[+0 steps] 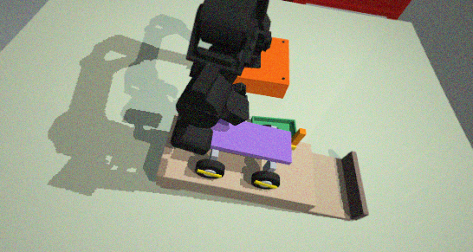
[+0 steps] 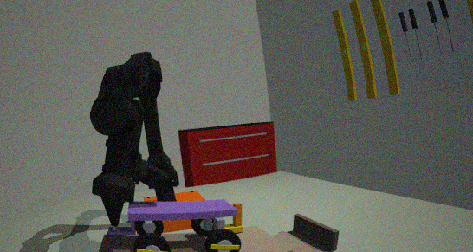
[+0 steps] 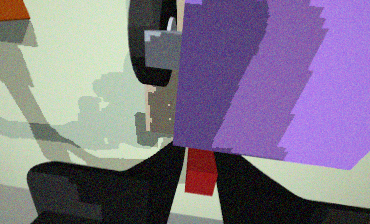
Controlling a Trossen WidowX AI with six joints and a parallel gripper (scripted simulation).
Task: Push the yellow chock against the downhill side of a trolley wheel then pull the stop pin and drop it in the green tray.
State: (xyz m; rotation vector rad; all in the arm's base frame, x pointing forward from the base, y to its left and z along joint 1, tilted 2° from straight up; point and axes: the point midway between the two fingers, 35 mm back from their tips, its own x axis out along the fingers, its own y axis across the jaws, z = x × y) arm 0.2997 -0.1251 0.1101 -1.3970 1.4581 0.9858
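Right now the red-headed stop pin is right at my gripper tip. Also, from my gripper tip: yellow chock (30 mm behind, 220 mm to the left, 50 mm below); trolley (30 mm ahead, 120 mm to the left, 20 mm below); dark end wall (40 mm ahead, 390 mm to the left, 100 mm below).
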